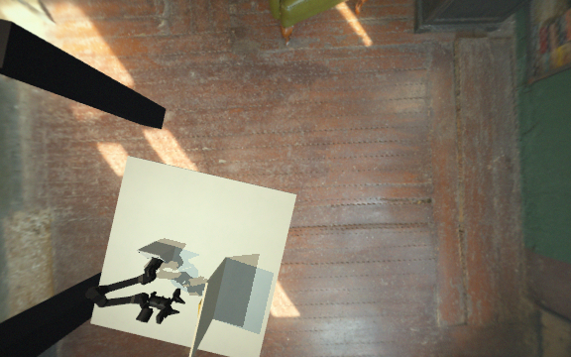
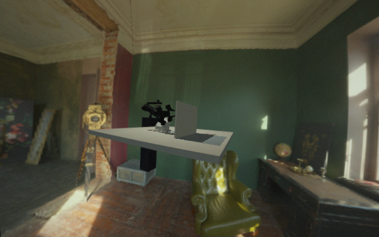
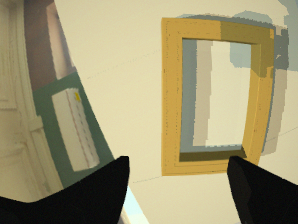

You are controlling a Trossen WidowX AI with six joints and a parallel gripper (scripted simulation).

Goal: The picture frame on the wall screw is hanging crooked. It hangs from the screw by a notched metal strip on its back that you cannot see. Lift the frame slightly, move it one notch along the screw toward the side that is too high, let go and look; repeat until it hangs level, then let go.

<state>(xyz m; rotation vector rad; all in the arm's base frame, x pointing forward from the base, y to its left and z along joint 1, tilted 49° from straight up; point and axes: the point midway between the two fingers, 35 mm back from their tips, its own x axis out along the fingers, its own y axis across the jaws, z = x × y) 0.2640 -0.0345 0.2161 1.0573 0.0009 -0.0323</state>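
Now: the yellow picture frame 13 cm ahead of my gripper tip, 1 cm to the left of it and 5 cm below it. Also, from my gripper tip: cream wall panel 14 cm ahead, 2 cm to the left, 6 cm below.
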